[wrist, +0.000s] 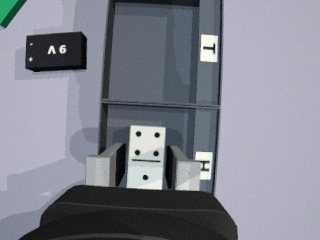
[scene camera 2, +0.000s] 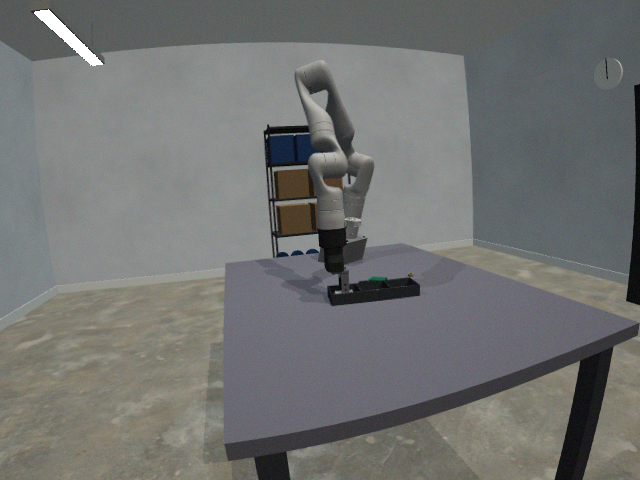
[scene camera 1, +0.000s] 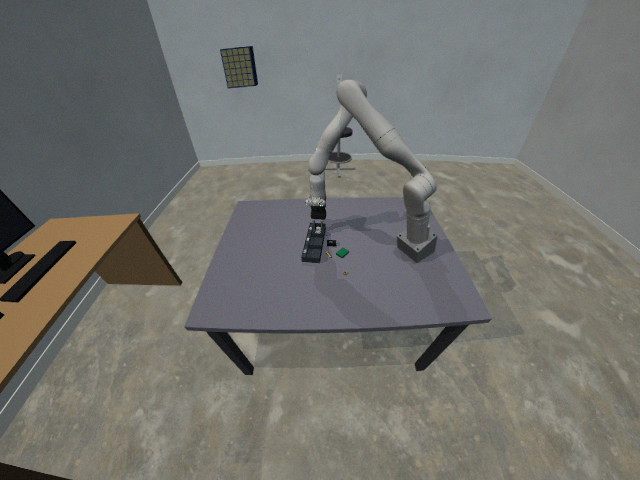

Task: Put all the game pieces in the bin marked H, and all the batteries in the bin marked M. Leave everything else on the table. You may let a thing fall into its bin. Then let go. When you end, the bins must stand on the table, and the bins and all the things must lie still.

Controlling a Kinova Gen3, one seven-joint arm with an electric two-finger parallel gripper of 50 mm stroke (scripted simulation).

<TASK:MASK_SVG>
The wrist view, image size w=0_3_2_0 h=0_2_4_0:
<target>my gripper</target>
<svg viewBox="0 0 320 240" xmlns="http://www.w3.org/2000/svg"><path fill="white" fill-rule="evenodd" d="M18 239L238 240L238 230L234 220L218 199L209 192L199 191L201 163L198 160L188 160L178 146L167 146L165 177L168 189L172 190L118 187L125 174L126 143L115 143L100 155L90 154L85 159L85 185L76 185L68 189L41 215L39 227Z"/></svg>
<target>black 9V battery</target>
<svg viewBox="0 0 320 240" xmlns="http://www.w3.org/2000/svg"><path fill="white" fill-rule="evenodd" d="M86 36L82 32L26 36L25 68L34 72L86 70Z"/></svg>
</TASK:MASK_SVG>
